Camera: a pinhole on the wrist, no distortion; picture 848 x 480 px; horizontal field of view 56.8 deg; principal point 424.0 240.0 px. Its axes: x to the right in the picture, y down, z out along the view. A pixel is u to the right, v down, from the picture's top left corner.
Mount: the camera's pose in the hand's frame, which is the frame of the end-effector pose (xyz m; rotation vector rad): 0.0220 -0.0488 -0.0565 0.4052 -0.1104 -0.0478
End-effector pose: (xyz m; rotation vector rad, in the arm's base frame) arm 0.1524 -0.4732 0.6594 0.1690 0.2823 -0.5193
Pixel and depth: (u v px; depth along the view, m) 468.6 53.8 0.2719
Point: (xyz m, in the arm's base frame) 0.0832 -0.6978 0.7982
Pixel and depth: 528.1 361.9 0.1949
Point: 0.1535 -0.6009 0.7717
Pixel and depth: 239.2 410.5 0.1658
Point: 0.1068 -0.5476 0.7633
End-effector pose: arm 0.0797 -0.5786 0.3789 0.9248 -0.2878 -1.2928
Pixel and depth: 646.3 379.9 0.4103
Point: -0.2323 -0.8113 0.4673
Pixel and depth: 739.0 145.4 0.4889
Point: -0.3394 -0.8819 0.3506
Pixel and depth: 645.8 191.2 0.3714
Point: -0.2361 -0.7707 0.3711
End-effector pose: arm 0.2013 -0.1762 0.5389 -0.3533 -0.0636 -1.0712
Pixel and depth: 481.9 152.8 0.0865
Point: 0.1326 -0.2248 0.5842
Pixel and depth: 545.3 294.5 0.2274
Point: 0.1264 -0.2057 0.7289
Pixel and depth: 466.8 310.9 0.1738
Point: 0.1306 -0.1958 0.6704
